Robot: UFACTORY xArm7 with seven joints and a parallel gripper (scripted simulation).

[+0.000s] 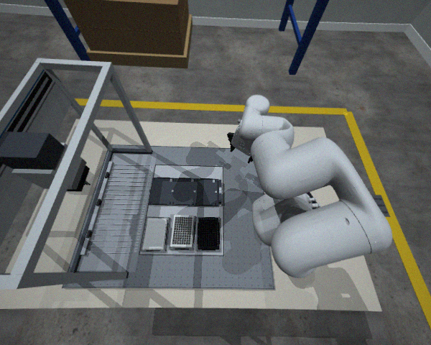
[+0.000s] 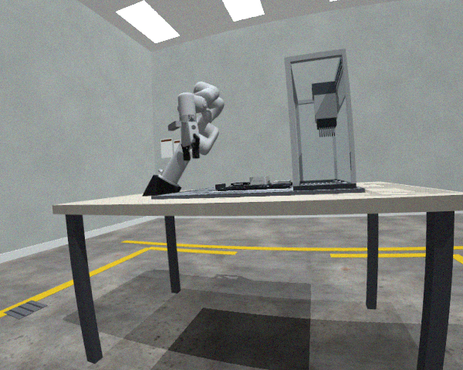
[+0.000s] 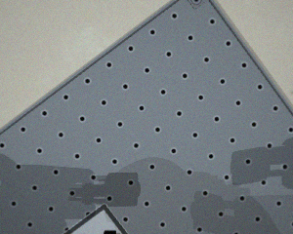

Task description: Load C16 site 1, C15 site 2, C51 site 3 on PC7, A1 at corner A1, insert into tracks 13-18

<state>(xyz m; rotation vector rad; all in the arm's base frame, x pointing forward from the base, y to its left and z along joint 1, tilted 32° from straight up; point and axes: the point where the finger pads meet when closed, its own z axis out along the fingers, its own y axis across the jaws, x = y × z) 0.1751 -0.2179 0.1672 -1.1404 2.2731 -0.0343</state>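
My gripper is now 220 mm short of the white 384-well plate C16, 320 mm to the right of it and 120 mm above it. Round my hand: dark carrier PC7: 240 mm ahead, 140 mm to the left, 140 mm below; black 96-well plate C15: 110 mm ahead, 320 mm to the left, 140 mm below; small white corner mark: 180 mm ahead, 260 mm to the left, 150 mm below.
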